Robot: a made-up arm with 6 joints.
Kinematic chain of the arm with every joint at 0, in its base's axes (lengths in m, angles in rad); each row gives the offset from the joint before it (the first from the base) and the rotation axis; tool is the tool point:
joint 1: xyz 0 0 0.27 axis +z
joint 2: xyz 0 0 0 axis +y
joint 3: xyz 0 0 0.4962 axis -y
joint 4: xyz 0 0 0 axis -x
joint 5: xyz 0.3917 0 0 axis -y
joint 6: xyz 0 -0.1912 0 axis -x
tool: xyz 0 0 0
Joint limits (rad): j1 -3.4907..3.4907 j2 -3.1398..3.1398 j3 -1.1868..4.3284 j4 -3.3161..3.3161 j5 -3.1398..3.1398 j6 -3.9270..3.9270
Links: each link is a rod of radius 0.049 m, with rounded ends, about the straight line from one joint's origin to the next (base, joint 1, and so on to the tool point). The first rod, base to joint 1, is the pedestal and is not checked.
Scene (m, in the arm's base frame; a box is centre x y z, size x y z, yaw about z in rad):
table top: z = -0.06
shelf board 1: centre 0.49 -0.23 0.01 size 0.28 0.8 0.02 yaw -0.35
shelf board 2: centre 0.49 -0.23 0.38 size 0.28 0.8 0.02 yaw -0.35
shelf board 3: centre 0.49 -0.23 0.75 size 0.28 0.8 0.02 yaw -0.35
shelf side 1: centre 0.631 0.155 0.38 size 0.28 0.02 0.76 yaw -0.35
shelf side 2: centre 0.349 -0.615 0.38 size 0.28 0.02 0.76 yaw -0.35
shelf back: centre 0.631 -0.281 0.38 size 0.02 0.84 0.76 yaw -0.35
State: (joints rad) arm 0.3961 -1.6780 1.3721 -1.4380 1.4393 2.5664
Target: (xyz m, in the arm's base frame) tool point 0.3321 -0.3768 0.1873
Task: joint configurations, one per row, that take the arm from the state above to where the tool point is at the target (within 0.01 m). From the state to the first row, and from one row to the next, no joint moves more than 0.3 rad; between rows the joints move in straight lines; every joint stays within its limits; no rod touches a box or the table.
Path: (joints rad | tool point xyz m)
1: 0.4914 -1.6066 1.6490 -1.2993 1.4393 2.5664 | -0.7746 -0.4727 0.3907
2: 0.5866 -1.5352 1.9259 -1.1606 1.4393 2.5664 | -0.7264 -0.5743 0.3311
3: 0.6819 -1.4639 2.2029 -1.0219 1.4393 2.5664 | -0.6468 -0.6536 0.2677
4: 0.7772 -1.3925 2.4798 -0.8832 1.4393 2.5664 | -0.5413 -0.7027 0.2066
5: 0.8725 -1.3211 2.7567 -0.7445 1.4393 2.5664 | -0.4178 -0.7165 0.1540
6: 0.9677 -1.2497 3.0336 -0.6058 1.4393 2.5664 | -0.2862 -0.6927 0.1157
7: 1.0630 -1.1784 3.3105 -0.4671 1.4393 2.5664 | -0.1568 -0.6329 0.0969
8: 1.1583 -1.1070 3.5874 -0.3284 1.4393 2.5664 | -0.0397 -0.5421 0.1014
9: 1.2535 -1.0356 3.8644 -0.1897 1.4393 2.5664 | 0.0570 -0.4283 0.1315
10: 1.3488 -0.9642 4.1413 -0.0510 1.4393 2.5664 | 0.1276 -0.3021 0.1873
11: 1.6310 -0.9375 3.9310 -0.1387 1.4393 2.5664 | 0.2110 -0.3531 0.1726
12: 1.9132 -0.9107 3.7207 -0.2264 1.4393 2.5664 | 0.3321 -0.3768 0.1873

